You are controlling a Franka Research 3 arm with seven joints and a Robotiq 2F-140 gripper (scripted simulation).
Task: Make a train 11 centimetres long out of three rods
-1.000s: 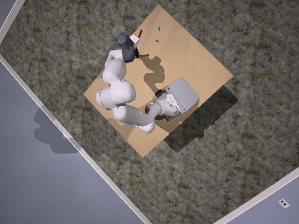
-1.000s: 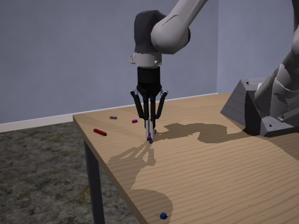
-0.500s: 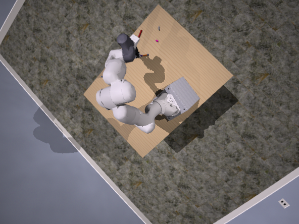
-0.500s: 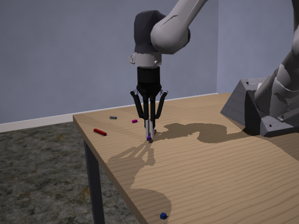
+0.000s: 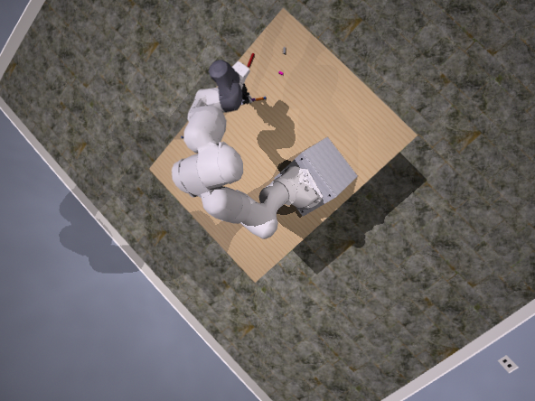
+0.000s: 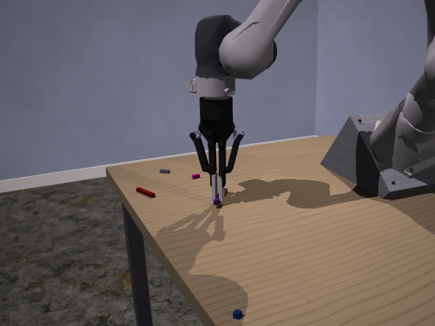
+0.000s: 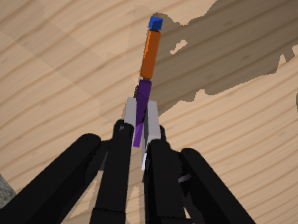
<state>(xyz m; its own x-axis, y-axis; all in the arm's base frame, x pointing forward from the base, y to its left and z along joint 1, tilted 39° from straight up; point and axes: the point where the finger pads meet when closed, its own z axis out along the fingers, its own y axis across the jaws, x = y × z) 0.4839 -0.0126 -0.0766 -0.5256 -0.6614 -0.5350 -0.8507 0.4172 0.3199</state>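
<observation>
Right now my hand is 3 cm above the purple rod. Round my hand: red rod: 16 cm ahead, 13 cm to the right, 4 cm below; then magenta rod: 21 cm to the right, 4 cm below; then orange rod: 4 cm to the right, 4 cm below, 3 cm behind.
</observation>
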